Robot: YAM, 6 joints.
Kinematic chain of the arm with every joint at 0, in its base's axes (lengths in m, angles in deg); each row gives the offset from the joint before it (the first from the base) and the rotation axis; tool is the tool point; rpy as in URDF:
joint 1: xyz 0 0 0.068 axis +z
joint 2: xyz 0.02 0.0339 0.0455 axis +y
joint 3: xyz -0.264 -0.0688 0 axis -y
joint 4: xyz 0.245 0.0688 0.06 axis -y
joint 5: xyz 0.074 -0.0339 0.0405 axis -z
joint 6: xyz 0.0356 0 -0.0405 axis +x
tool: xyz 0 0 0 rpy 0 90 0
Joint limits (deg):
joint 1: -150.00..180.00
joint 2: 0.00..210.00
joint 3: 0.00..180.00
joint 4: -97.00..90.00
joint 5: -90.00..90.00
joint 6: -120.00..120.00
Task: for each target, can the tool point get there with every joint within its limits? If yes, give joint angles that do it. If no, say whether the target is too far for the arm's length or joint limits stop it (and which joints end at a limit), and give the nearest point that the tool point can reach.
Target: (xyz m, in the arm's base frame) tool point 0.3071 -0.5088 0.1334
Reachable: yes | joints -56.11 154.91 127.16 8.63 53.99 -5.21
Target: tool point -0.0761 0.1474 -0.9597
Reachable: no: too far | nearest point -0.0995 0.1928 -0.3789 | short by 0.583 m
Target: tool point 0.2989 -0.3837 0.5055
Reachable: yes | joints -53.75 145.30 166.23 46.04 -23.34 -19.91
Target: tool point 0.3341 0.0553 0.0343
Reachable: yes | joints 5.33 121.74 48.14 14.93 -42.39 81.59
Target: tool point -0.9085 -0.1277 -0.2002
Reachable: no: too far | nearest point -0.6081 -0.0121 -0.0941 | short by 0.339 m
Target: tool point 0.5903 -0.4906 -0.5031
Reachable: no: too far | nearest point 0.3946 -0.3280 -0.2655 | short by 0.348 m
